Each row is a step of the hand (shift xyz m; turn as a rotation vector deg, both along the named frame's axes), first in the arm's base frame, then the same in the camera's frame.
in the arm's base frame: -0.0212 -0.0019 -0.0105 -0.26 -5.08 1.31
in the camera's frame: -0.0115 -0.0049 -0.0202 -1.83 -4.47 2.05
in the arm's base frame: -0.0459 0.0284 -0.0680 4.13 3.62 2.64
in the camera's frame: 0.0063 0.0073 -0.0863 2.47 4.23 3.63
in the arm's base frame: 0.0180 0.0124 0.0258 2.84 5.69 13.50
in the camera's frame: 0.0021 0.0194 0.0276 -4.35 9.39 10.75
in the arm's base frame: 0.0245 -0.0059 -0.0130 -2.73 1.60 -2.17
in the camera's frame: 0.0261 -0.0095 0.0058 -0.70 0.90 -3.66
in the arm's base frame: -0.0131 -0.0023 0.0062 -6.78 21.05 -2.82
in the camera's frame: -0.0145 -0.0004 -0.0024 -0.21 19.31 -11.14
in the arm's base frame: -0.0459 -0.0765 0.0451 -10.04 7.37 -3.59
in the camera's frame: -0.0758 -0.0599 0.0257 -4.79 6.01 -10.44
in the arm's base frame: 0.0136 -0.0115 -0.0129 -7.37 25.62 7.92
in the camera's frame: 0.0163 -0.0148 0.0008 -5.96 26.82 -4.28
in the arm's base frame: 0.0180 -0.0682 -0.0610 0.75 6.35 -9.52
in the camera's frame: 0.0371 -0.0831 -0.0203 7.09 3.28 -8.40
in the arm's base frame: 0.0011 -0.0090 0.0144 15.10 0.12 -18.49
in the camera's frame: -0.0088 -0.0044 0.0139 22.65 -5.32 -5.36
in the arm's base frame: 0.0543 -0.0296 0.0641 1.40 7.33 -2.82
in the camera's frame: 0.0024 -0.0096 0.0885 4.00 6.18 -3.07
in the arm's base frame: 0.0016 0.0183 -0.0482 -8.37 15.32 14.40
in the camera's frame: 0.0317 0.0034 -0.0405 -12.22 18.88 2.55
